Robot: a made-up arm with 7 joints.
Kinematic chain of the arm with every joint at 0, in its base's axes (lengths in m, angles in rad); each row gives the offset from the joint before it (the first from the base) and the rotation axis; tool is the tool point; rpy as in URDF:
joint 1: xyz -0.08 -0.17 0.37 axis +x
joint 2: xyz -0.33 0 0.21 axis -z
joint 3: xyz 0.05 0.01 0 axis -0.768 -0.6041 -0.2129
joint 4: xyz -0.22 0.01 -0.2 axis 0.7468 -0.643 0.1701
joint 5: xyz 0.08 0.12 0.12 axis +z
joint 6: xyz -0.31 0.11 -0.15 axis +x
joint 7: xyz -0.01 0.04 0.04 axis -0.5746 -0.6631 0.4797
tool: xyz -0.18 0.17 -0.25 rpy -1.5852 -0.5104 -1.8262
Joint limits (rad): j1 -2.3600..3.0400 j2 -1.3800..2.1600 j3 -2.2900..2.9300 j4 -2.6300..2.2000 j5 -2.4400..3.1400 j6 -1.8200..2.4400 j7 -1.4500..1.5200
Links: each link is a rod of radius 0.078 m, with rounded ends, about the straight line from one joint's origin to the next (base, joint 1, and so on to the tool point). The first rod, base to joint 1, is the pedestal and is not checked.
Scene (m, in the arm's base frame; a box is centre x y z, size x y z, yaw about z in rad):
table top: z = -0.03
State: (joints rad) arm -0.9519 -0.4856 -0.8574 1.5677 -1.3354 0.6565 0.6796
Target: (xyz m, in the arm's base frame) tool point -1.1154 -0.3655 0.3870
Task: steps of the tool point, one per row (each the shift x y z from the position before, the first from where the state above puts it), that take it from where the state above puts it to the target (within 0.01 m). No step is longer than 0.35 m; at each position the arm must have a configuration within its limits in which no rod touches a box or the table.
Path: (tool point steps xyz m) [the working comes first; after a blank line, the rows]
Joints at the target: -0.7328 -0.9684 0.4127 1.6226 -0.2751 0.6293 0.3797
Straight joint move there: clear.

1: -0.2517 -0.0135 0.0103
2: -0.2465 -0.1156 -0.0407
3: -0.1876 -0.2077 -0.0972
4: -0.0816 -0.2618 -0.1519
5: 0.0511 -0.2584 -0.1924

